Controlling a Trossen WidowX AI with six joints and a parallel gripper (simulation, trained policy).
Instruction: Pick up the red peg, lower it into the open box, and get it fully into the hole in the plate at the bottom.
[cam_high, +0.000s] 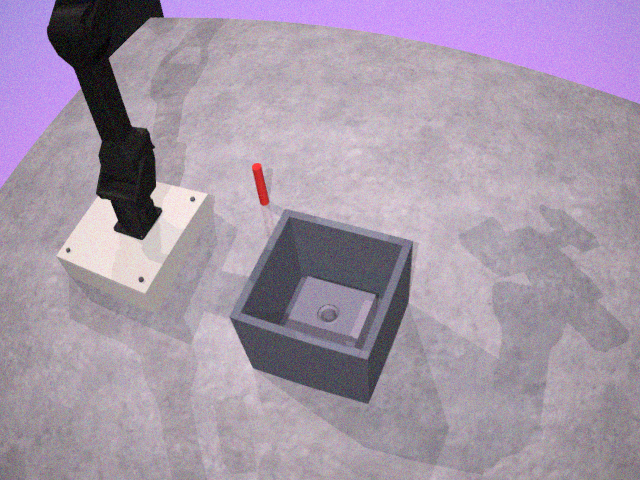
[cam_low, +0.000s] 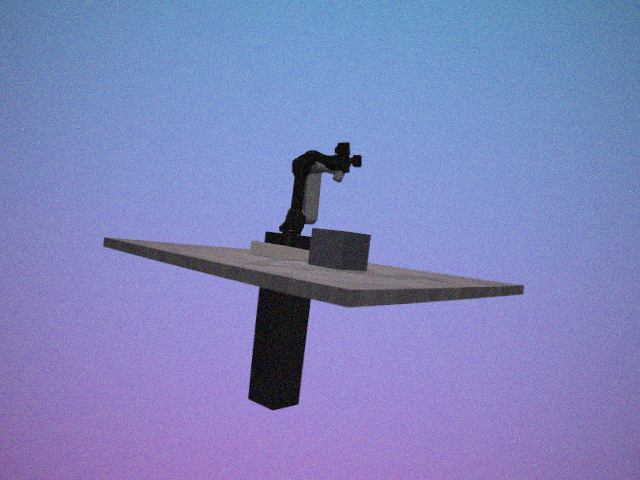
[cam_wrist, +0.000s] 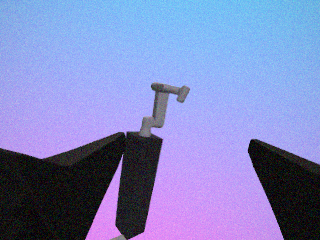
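The red peg is 300 mm ahead of my gripper tip, 340 mm to the right of it and 480 mm below it. The rest, counted from my gripper tip: plate: 480 mm ahead, 520 mm to the right, 480 mm below.
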